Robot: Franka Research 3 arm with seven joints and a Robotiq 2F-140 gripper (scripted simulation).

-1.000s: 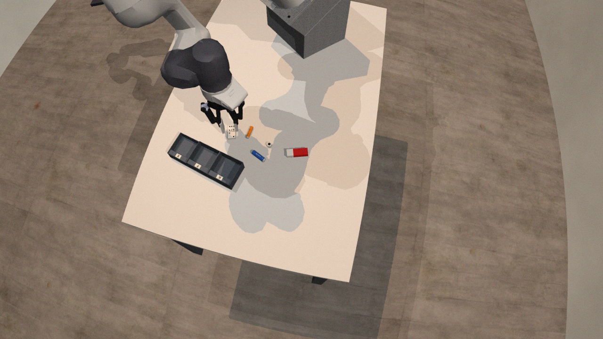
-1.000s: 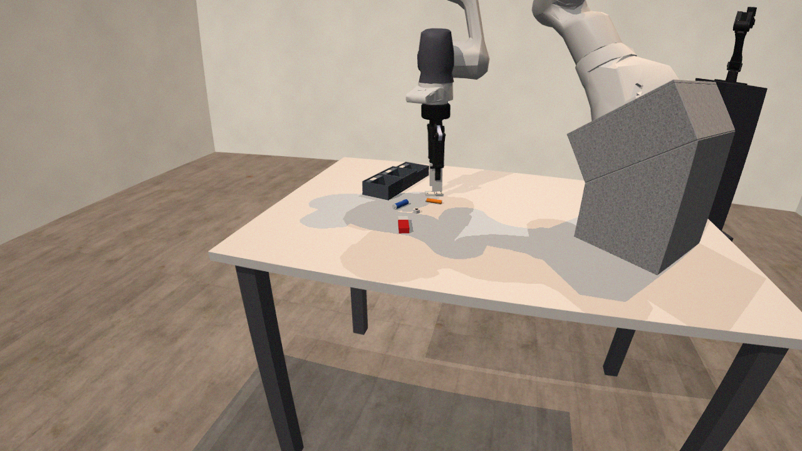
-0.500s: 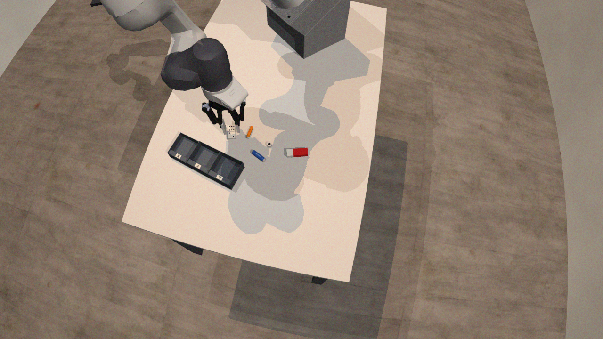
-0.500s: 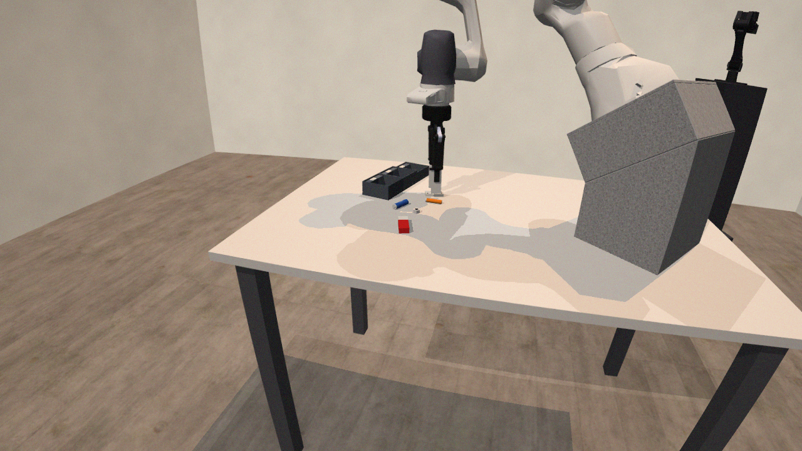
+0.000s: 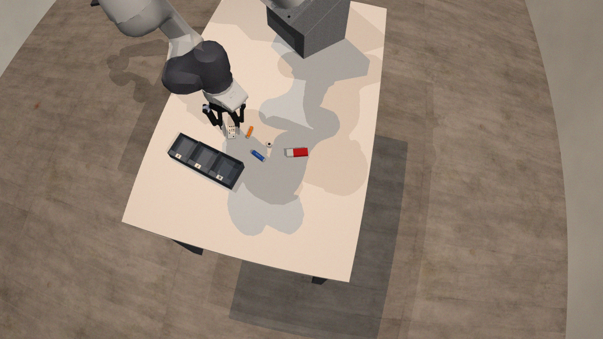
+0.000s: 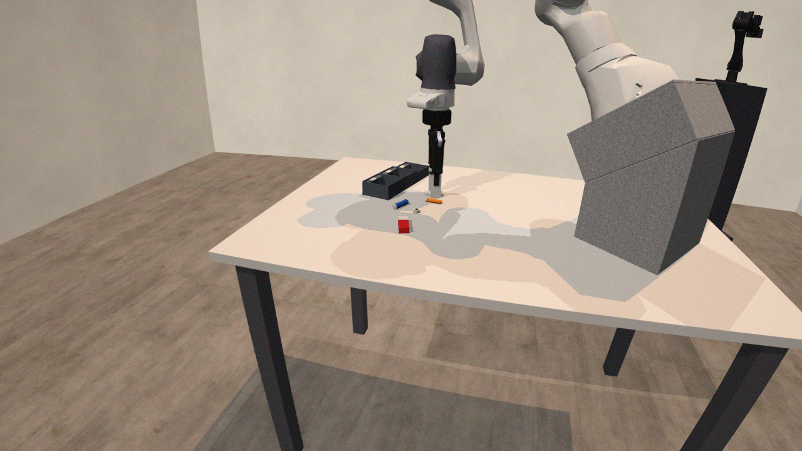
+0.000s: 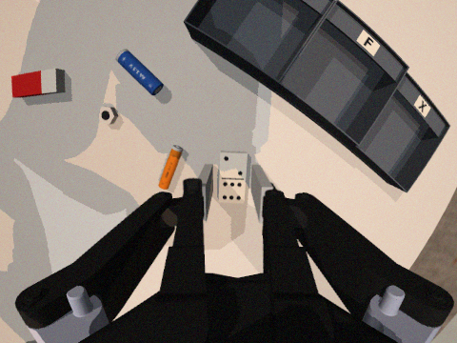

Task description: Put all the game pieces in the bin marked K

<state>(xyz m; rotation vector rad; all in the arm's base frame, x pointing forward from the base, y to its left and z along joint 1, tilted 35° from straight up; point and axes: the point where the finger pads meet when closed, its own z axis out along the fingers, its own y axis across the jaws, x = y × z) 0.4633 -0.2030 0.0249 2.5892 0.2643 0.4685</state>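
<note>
My gripper is now 30 mm above the white domino. Round my hand: tray (110 mm ahead, 80 mm to the right, 20 mm below); orange battery (60 mm to the left, 30 mm below); blue battery (90 mm ahead, 100 mm to the left, 30 mm below).
</note>
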